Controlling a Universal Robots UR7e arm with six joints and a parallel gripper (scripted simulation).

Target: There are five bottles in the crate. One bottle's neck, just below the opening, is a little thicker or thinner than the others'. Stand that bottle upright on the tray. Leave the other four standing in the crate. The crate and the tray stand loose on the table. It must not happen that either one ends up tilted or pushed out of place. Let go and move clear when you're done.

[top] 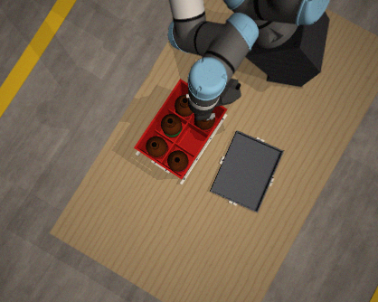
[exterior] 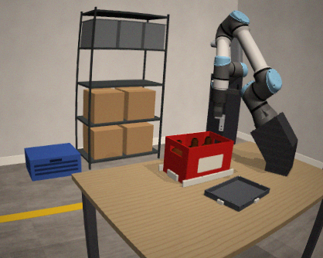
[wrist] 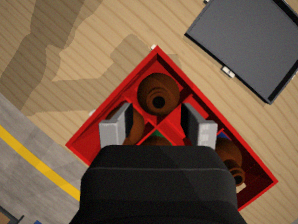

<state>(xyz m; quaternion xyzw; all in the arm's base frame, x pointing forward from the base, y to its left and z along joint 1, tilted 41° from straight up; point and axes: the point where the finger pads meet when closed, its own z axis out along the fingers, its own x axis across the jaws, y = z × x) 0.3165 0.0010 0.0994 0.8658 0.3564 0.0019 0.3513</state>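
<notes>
Right now my hand is 80 mm short of the red crate, 50 mm to the left of it and 160 mm above it. Also, from my hand: dark grey tray (90 mm ahead, 230 mm to the left, 230 mm below).
</notes>
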